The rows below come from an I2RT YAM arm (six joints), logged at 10 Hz.
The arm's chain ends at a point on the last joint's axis. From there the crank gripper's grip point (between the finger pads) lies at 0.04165 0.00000 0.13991 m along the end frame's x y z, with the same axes.
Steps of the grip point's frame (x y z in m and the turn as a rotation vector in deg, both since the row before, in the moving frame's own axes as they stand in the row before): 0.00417 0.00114 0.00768 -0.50 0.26 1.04; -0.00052 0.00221 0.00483 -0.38 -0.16 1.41; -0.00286 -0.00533 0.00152 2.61 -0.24 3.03; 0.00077 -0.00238 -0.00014 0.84 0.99 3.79; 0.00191 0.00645 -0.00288 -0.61 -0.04 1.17; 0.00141 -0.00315 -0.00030 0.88 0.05 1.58; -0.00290 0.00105 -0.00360 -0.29 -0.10 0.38; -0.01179 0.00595 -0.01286 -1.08 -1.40 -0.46
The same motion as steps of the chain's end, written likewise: 0.00355 -0.00084 0.00788 -0.50 0.26 1.04; -0.00011 0.00026 0.00472 -0.38 -0.16 1.41; -0.00238 -0.00114 0.00144 2.61 -0.24 3.03; -0.00162 -0.00317 0.00059 0.84 0.99 3.79; 0.00203 0.00411 -0.00290 -0.61 -0.04 1.17; 0.00127 -0.00215 -0.00026 0.88 0.05 1.58; -0.00265 0.00007 -0.00367 -0.29 -0.10 0.38; -0.00837 0.00362 -0.01381 -1.08 -1.40 -0.46
